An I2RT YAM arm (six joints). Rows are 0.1 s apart.
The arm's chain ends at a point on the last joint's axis. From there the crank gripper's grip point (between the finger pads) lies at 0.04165 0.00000 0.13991 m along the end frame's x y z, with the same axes.
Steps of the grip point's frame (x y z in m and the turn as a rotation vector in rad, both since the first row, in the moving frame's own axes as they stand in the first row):
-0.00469 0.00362 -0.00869 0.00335 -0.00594 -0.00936
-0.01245 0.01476 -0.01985 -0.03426 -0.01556 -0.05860
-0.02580 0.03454 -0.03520 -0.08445 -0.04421 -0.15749
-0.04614 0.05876 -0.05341 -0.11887 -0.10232 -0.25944
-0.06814 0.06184 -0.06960 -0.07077 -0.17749 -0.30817
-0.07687 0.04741 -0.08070 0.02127 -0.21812 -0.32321
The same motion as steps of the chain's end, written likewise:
-0.00385 0.00448 -0.00893 0.00335 -0.00594 -0.00936
-0.01034 0.01233 -0.02044 -0.03426 -0.01556 -0.05860
-0.02002 0.02875 -0.03667 -0.08445 -0.04421 -0.15749
-0.03258 0.05093 -0.05654 -0.11887 -0.10232 -0.25944
-0.04275 0.06067 -0.07475 -0.07077 -0.17749 -0.30817
-0.04352 0.05866 -0.08610 0.02127 -0.21812 -0.32321

